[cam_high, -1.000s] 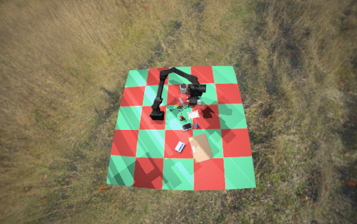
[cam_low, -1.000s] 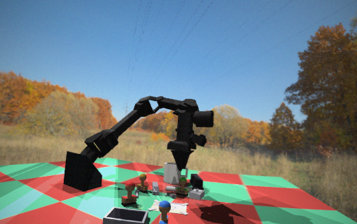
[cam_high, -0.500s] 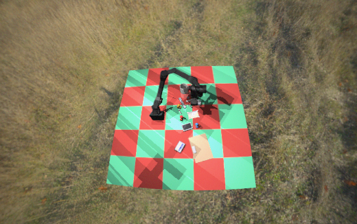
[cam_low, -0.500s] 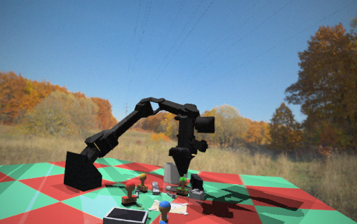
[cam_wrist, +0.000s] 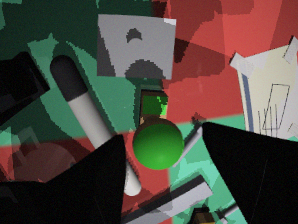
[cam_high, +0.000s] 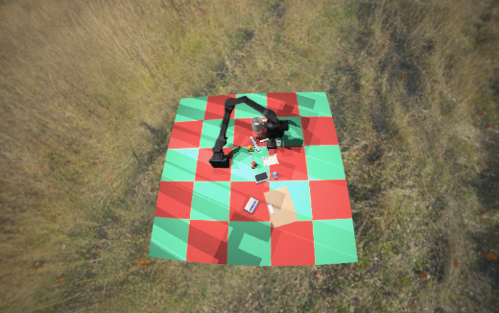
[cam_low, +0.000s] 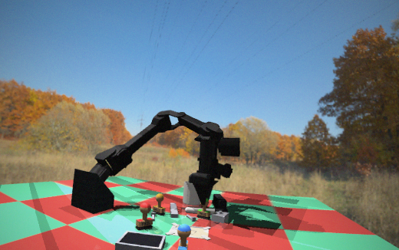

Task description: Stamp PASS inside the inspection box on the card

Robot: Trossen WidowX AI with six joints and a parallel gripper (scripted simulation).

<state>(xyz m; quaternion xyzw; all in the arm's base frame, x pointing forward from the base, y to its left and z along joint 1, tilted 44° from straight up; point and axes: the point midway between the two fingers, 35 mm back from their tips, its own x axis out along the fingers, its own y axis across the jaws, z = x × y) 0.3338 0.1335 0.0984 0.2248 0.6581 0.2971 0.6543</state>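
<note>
Right now my gripper tip is 3 cm above the green-knobbed stamp. The rest, counted from my gripper tip: yellow-knobbed stamp: 14 cm behind, 5 cm to the right, 3 cm below; card: 12 cm to the right, 5 cm below; white cylinder: 5 cm to the left, 4 cm below.
</note>
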